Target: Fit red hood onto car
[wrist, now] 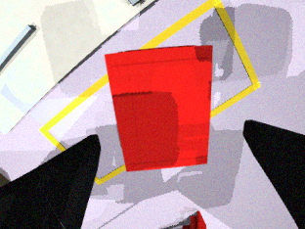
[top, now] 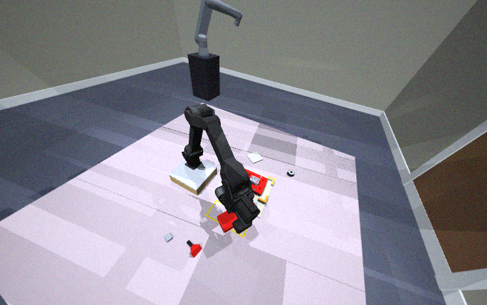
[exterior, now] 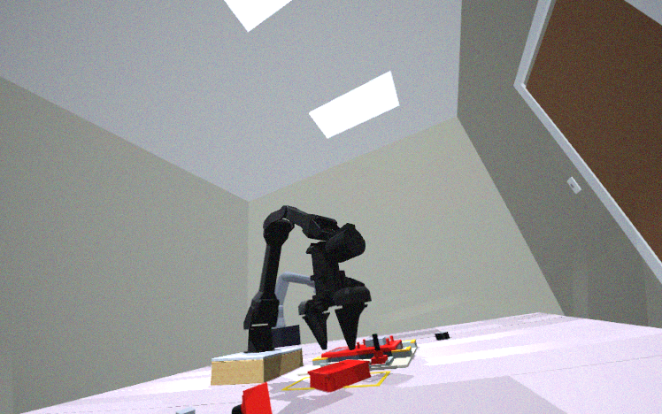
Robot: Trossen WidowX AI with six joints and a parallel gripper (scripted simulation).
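The red hood is 40 mm below my gripper tip. Also, from my gripper tip: small grey cube: 170 mm behind, 180 mm to the right, 40 mm below; cream jig: 20 mm behind, 200 mm to the left, 40 mm below; white card: 80 mm behind, 400 mm to the left, 50 mm below.
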